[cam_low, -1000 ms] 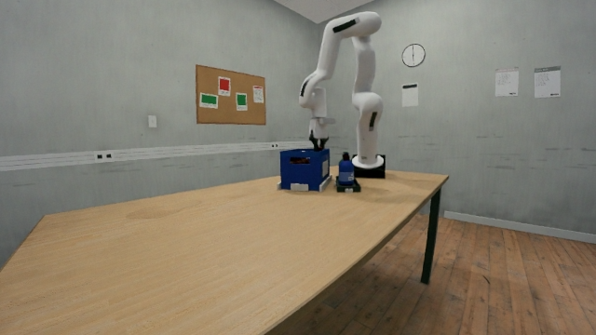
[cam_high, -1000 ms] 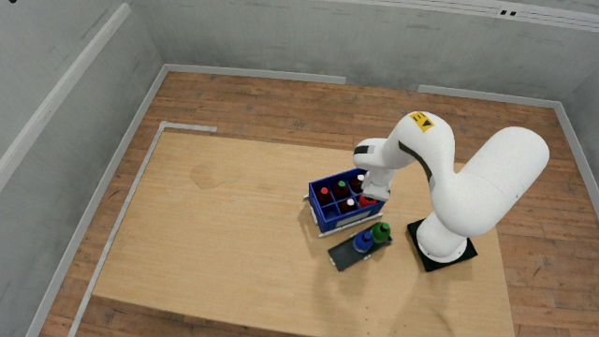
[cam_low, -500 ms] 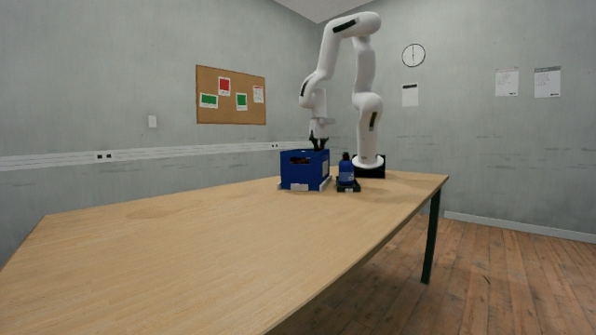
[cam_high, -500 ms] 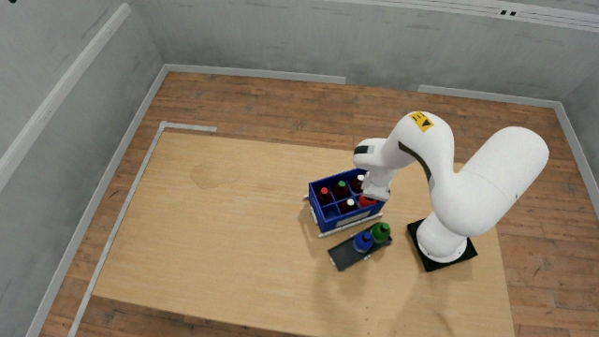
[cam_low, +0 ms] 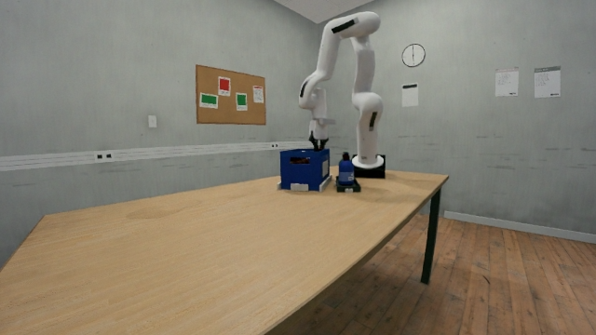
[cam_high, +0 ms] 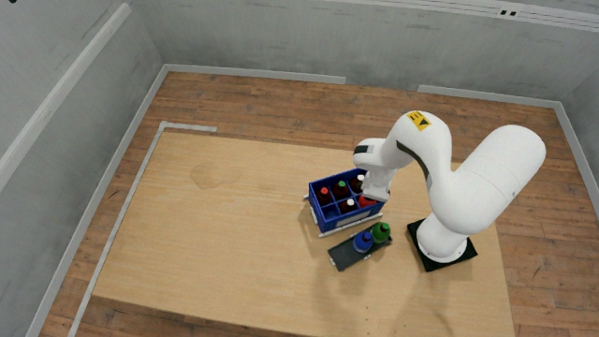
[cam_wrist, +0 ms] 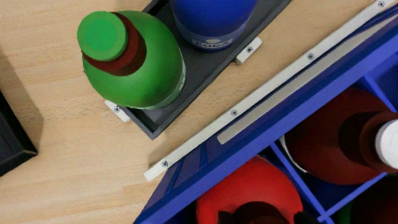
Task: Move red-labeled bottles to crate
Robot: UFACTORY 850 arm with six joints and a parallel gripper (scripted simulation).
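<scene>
The red-labeled bottle lies 70 mm below my hand. Round my hand: blue-labeled bottle 20 mm ahead, 170 mm to the left, 90 mm below; then green-labeled bottle 60 mm behind, 130 mm to the left, 90 mm below; then blue crate 100 mm ahead, 10 mm to the right, 90 mm below.
</scene>
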